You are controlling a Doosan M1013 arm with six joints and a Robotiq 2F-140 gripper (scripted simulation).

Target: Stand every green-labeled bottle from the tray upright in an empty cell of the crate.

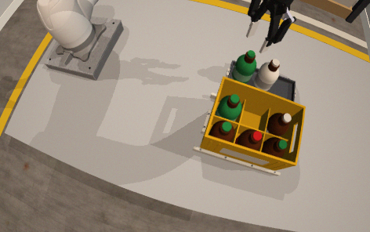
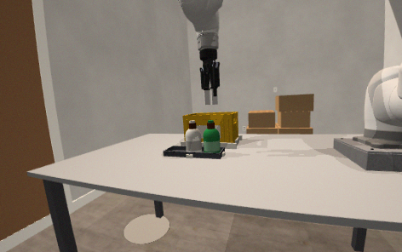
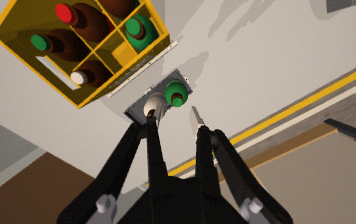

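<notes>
My gripper is now 170 mm above the white-labeled bottle, 90 mm short of it and 10 mm to the right of it. Also, from my hand: brown bottle 170 mm to the right, 170 mm below, 150 mm ahead; yellow crate 210 mm to the right, 180 mm below, 70 mm ahead; dark tray 250 mm below, 90 mm ahead, 10 mm to the left.
</notes>
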